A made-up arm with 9 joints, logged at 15 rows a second.
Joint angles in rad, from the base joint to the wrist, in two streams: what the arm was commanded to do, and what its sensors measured. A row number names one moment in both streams.
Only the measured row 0 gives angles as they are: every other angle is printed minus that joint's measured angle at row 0.
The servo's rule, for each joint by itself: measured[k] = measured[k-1] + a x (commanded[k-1-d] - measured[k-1]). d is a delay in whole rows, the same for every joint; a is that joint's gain. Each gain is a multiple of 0.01, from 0.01 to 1. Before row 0 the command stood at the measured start. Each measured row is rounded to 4 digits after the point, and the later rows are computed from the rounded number. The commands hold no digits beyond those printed.
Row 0, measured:
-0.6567, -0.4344, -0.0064, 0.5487, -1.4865, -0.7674, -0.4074, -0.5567, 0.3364
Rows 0 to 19, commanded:
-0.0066, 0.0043, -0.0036, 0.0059, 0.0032, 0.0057, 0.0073, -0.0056, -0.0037
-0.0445, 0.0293, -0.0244, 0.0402, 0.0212, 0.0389, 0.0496, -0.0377, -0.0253
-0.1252, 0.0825, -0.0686, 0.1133, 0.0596, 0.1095, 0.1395, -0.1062, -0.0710
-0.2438, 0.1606, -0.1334, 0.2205, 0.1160, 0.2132, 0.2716, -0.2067, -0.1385
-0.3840, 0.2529, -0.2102, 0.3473, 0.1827, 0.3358, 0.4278, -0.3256, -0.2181
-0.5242, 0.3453, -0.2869, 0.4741, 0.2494, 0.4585, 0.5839, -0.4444, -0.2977
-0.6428, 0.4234, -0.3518, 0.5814, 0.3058, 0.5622, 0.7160, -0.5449, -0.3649
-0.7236, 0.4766, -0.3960, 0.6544, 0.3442, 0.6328, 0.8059, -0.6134, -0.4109
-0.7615, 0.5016, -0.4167, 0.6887, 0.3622, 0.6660, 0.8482, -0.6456, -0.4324
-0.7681, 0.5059, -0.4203, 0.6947, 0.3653, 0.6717, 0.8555, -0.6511, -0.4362
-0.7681, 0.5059, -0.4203, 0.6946, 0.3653, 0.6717, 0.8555, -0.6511, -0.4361
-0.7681, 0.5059, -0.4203, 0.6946, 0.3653, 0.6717, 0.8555, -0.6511, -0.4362
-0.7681, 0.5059, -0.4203, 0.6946, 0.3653, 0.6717, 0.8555, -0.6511, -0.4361
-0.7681, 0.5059, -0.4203, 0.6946, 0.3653, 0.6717, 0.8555, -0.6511, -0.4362
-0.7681, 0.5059, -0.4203, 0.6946, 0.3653, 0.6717, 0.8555, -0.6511, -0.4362
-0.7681, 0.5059, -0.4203, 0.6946, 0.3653, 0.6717, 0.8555, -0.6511, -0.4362
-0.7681, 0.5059, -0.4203, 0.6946, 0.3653, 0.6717, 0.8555, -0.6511, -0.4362
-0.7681, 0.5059, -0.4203, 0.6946, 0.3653, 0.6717, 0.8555, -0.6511, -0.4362
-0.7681, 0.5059, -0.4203, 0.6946, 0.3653, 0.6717, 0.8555, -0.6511, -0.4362
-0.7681, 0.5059, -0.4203, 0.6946, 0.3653, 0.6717, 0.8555, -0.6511, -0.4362
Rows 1 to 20, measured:
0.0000, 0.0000, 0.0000, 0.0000, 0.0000, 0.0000, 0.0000, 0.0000, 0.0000
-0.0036, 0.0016, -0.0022, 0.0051, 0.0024, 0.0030, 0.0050, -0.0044, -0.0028
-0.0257, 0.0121, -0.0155, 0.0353, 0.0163, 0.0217, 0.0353, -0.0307, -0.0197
-0.0794, 0.0389, -0.0474, 0.1024, 0.0483, 0.0674, 0.1062, -0.0903, -0.0582
-0.1682, 0.0851, -0.0990, 0.2040, 0.0984, 0.1432, 0.2187, -0.1823, -0.1184
-0.2847, 0.1489, -0.1657, 0.3272, 0.1608, 0.2434, 0.3609, -0.2955, -0.1932
-0.4140, 0.2235, -0.2384, 0.4535, 0.2264, 0.3553, 0.5125, -0.4131, -0.2716
-0.5376, 0.2995, -0.3064, 0.5635, 0.2852, 0.4629, 0.6509, -0.5172, -0.3416
-0.6380, 0.3668, -0.3602, 0.6417, 0.3289, 0.5512, 0.7563, -0.5932, -0.3936
-0.7047, 0.4180, -0.3941, 0.6821, 0.3535, 0.6109, 0.8188, -0.6346, -0.4227
-0.7389, 0.4514, -0.4098, 0.6929, 0.3622, 0.6425, 0.8438, -0.6476, -0.4328
-0.7547, 0.4721, -0.4161, 0.6944, 0.3645, 0.6577, 0.8518, -0.6504, -0.4353
-0.7619, 0.4849, -0.4186, 0.6946, 0.3651, 0.6650, 0.8543, -0.6510, -0.4360
-0.7652, 0.4929, -0.4196, 0.6946, 0.3652, 0.6685, 0.8551, -0.6511, -0.4361
-0.7668, 0.4978, -0.4200, 0.6946, 0.3653, 0.6702, 0.8554, -0.6511, -0.4362
-0.7675, 0.5009, -0.4202, 0.6946, 0.3653, 0.6710, 0.8555, -0.6511, -0.4362
-0.7678, 0.5028, -0.4203, 0.6946, 0.3653, 0.6714, 0.8555, -0.6511, -0.4362
-0.7680, 0.5040, -0.4203, 0.6946, 0.3653, 0.6716, 0.8555, -0.6511, -0.4362
-0.7681, 0.5047, -0.4203, 0.6946, 0.3653, 0.6717, 0.8555, -0.6511, -0.4362
-0.7681, 0.5052, -0.4203, 0.6946, 0.3653, 0.6717, 0.8555, -0.6511, -0.4362
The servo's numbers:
d 1
a 0.54 0.38 0.60 0.86 0.74 0.52 0.68 0.79 0.75

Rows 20 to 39, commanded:
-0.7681, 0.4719, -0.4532, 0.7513, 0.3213, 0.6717, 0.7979, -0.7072, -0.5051
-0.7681, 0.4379, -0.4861, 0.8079, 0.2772, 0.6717, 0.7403, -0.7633, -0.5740
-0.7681, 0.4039, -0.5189, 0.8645, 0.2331, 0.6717, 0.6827, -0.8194, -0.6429
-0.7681, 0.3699, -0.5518, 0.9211, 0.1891, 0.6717, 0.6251, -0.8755, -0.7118
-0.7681, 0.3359, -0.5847, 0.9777, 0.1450, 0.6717, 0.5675, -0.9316, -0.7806
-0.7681, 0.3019, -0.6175, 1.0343, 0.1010, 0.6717, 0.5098, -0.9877, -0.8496
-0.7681, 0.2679, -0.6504, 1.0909, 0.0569, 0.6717, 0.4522, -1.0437, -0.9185
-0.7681, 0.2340, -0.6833, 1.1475, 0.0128, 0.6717, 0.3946, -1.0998, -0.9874
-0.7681, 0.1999, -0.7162, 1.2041, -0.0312, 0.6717, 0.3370, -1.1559, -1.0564
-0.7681, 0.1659, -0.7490, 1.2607, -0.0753, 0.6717, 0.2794, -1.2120, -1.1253
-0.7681, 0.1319, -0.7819, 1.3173, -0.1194, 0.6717, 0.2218, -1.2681, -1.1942
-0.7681, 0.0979, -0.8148, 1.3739, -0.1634, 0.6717, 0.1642, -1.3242, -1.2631
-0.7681, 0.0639, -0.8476, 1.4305, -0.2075, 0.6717, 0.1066, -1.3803, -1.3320
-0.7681, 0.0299, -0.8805, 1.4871, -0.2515, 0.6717, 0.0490, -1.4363, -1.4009
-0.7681, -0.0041, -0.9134, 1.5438, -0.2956, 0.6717, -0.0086, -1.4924, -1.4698
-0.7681, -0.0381, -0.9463, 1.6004, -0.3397, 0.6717, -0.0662, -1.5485, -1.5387
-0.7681, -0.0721, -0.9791, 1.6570, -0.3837, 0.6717, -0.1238, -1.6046, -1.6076
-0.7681, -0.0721, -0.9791, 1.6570, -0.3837, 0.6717, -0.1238, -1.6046, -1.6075
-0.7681, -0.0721, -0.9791, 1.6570, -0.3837, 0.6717, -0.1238, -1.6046, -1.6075
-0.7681, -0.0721, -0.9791, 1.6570, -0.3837, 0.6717, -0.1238, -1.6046, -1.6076
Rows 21 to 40, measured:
-0.7681, 0.5055, -0.4203, 0.6946, 0.3653, 0.6717, 0.8555, -0.6511, -0.4362
-0.7681, 0.4927, -0.4400, 0.7434, 0.3327, 0.6717, 0.8163, -0.6954, -0.4879
-0.7681, 0.4719, -0.4677, 0.7989, 0.2916, 0.6717, 0.7646, -0.7490, -0.5525
-0.7681, 0.4461, -0.4984, 0.8553, 0.2483, 0.6717, 0.7089, -0.8046, -0.6203
-0.7681, 0.4171, -0.5304, 0.9119, 0.2045, 0.6717, 0.6519, -0.8606, -0.6889
-0.7681, 0.3862, -0.5630, 0.9685, 0.1605, 0.6717, 0.5945, -0.9167, -0.7577
-0.7681, 0.3542, -0.5957, 1.0251, 0.1165, 0.6717, 0.5369, -0.9728, -0.8266
-0.7681, 0.3214, -0.6285, 1.0817, 0.0724, 0.6717, 0.4793, -1.0288, -0.8955
-0.7681, 0.2882, -0.6614, 1.1383, 0.0283, 0.6717, 0.4217, -1.0849, -0.9644
-0.7681, 0.2546, -0.6943, 1.1949, -0.0157, 0.6717, 0.3641, -1.1410, -1.0334
-0.7681, 0.2209, -0.7271, 1.2515, -0.0598, 0.6717, 0.3065, -1.1971, -1.1023
-0.7681, 0.1871, -0.7600, 1.3081, -0.1039, 0.6717, 0.2489, -1.2532, -1.1712
-0.7681, 0.1532, -0.7929, 1.3647, -0.1479, 0.6717, 0.1913, -1.3093, -1.2401
-0.7681, 0.1193, -0.8257, 1.4213, -0.1920, 0.6717, 0.1337, -1.3654, -1.3090
-0.7681, 0.0853, -0.8586, 1.4779, -0.2360, 0.6717, 0.0761, -1.4214, -1.3779
-0.7681, 0.0513, -0.8915, 1.5346, -0.2801, 0.6717, 0.0185, -1.4775, -1.4468
-0.7681, 0.0173, -0.9244, 1.5912, -0.3242, 0.6717, -0.0391, -1.5336, -1.5157
-0.7681, -0.0167, -0.9572, 1.6478, -0.3682, 0.6717, -0.0967, -1.5897, -1.5846
-0.7681, -0.0378, -0.9703, 1.6557, -0.3797, 0.6717, -0.1151, -1.6015, -1.6018
-0.7681, -0.0508, -0.9756, 1.6568, -0.3827, 0.6717, -0.1210, -1.6039, -1.6061

